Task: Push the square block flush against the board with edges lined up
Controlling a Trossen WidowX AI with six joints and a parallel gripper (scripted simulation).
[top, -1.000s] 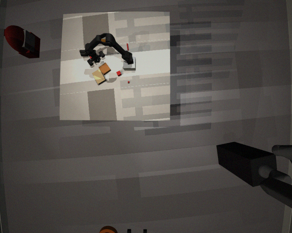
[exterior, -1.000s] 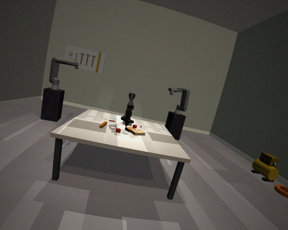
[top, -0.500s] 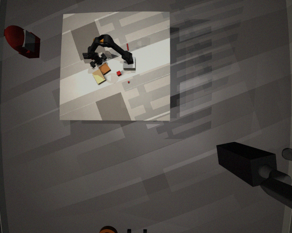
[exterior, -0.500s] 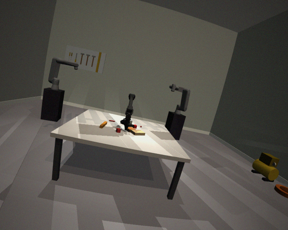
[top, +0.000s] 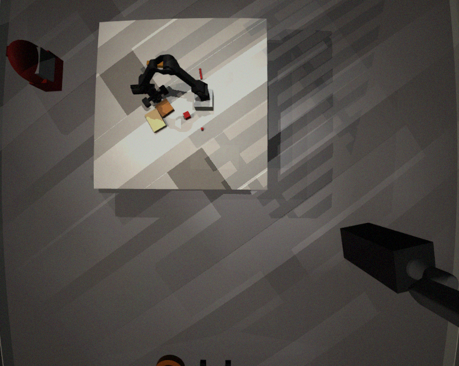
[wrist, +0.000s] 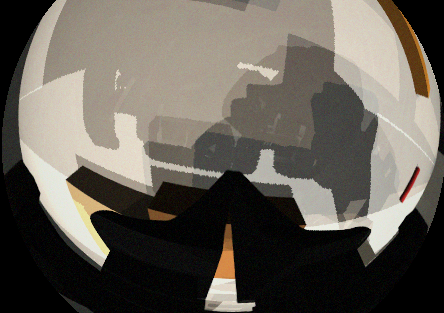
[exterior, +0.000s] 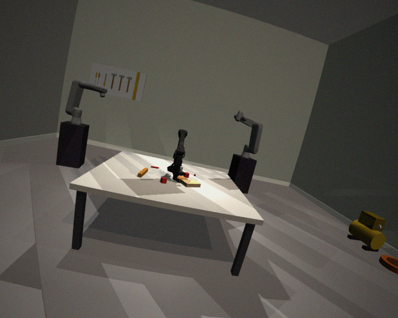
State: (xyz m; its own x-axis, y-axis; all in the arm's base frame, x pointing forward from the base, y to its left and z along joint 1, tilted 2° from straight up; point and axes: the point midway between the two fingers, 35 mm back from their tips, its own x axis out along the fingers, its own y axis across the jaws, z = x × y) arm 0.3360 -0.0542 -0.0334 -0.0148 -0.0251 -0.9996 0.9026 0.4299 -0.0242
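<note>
The orange square block is 6 cm to the left of my gripper tip, 3 cm behind it and 1 cm above it. Also, from my gripper tip: tan board 14 cm to the left, 5 cm ahead, 1 cm above; then orange bar 27 cm to the right, 6 cm behind, 1 cm above; then thin red bar 33 cm behind, 15 cm to the right.
</note>
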